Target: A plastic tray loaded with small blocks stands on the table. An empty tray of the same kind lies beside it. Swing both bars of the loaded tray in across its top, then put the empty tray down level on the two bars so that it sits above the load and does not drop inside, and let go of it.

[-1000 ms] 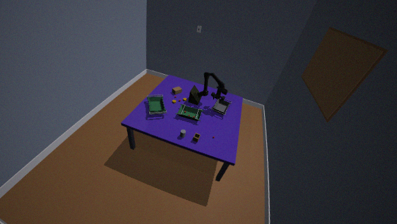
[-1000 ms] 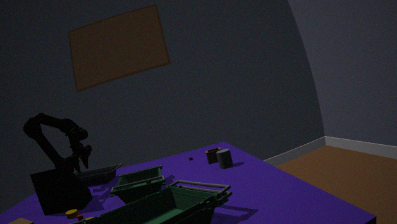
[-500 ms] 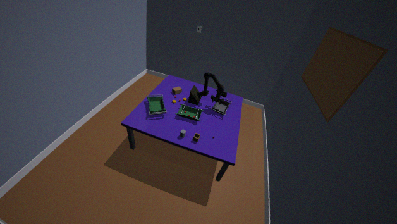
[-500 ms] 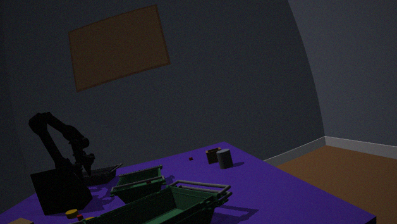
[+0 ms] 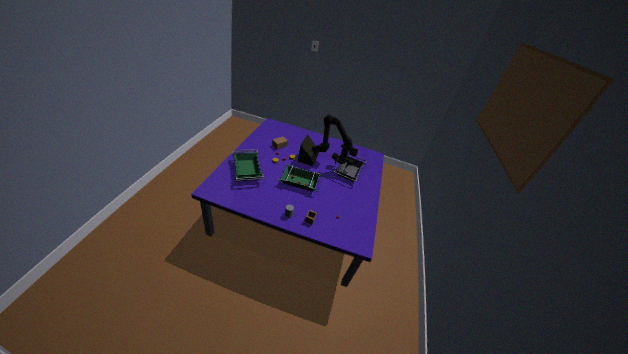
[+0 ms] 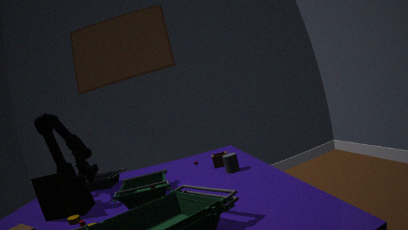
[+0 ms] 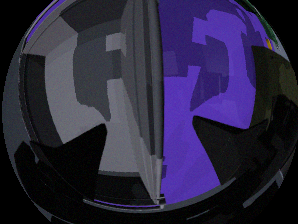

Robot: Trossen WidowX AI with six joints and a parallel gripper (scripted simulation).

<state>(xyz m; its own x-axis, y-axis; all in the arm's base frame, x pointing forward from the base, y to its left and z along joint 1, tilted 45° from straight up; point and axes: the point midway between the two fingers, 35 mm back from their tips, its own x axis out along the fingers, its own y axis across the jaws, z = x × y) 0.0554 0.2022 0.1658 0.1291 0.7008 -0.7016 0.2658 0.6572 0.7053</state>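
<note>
My gripper tip is now 80 mm to the right of the grey tray, 30 mm below it and 20 mm short of it. The rest, counted from my gripper tip: tan block 580 mm to the right, 120 mm behind, 20 mm above; then red block 590 mm ahead, 20 mm to the left, 10 mm below.
</note>
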